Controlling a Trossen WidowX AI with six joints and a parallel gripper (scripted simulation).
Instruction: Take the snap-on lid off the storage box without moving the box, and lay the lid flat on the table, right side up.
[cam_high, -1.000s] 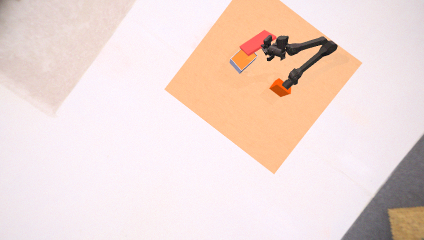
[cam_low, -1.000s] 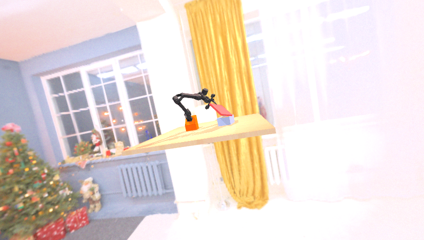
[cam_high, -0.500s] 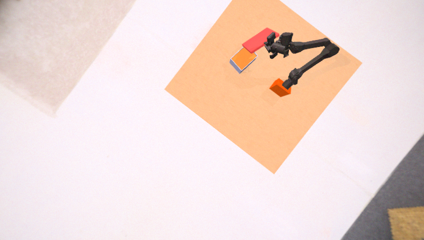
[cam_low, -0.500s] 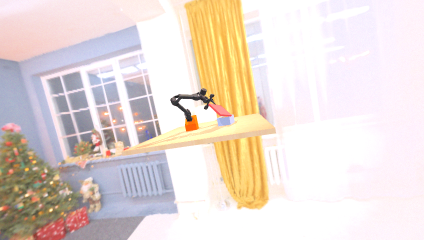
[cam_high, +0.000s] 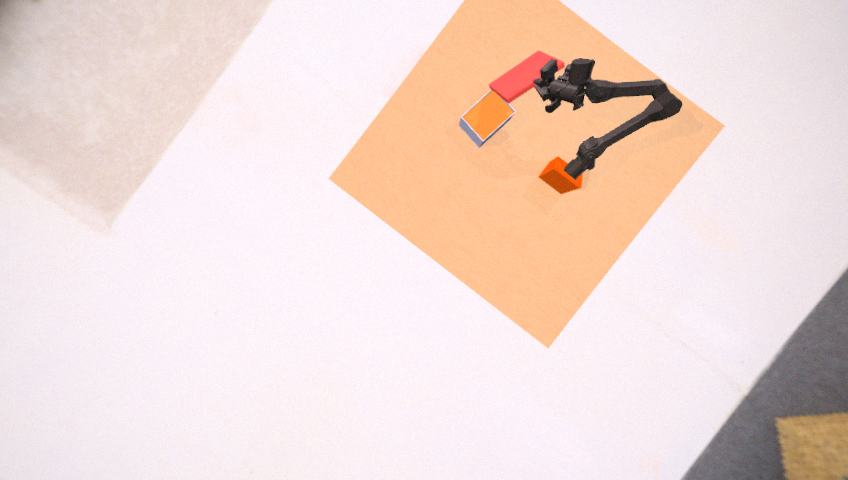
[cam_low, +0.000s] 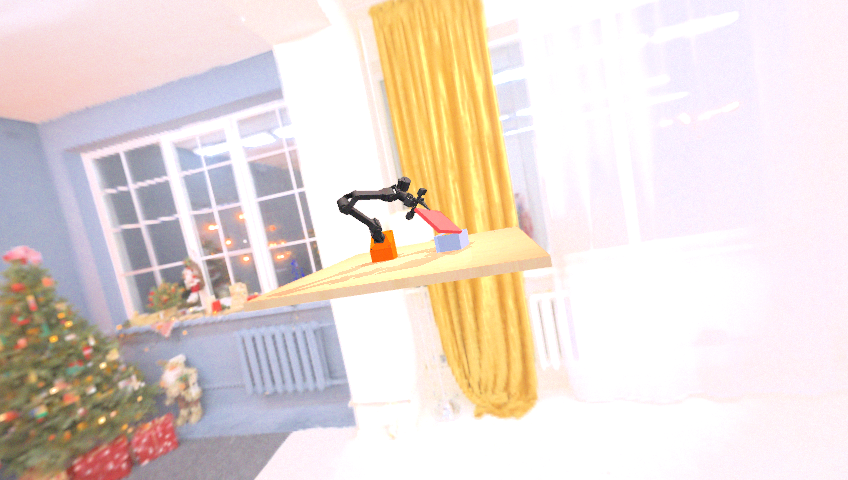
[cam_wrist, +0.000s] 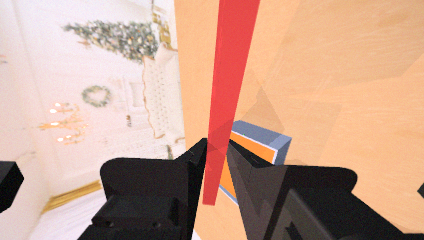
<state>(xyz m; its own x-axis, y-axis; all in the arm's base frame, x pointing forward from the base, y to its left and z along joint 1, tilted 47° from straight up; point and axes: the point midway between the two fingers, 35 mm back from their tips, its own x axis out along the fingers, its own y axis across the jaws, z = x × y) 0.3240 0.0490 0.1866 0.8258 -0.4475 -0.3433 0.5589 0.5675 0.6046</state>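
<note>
The red lid lies 6 cm ahead of my gripper tip, 3 cm to the right of it and 6 cm below it. From my gripper tip the other things lie so: storage box: 6 cm ahead, 14 cm to the left, 19 cm below.
</note>
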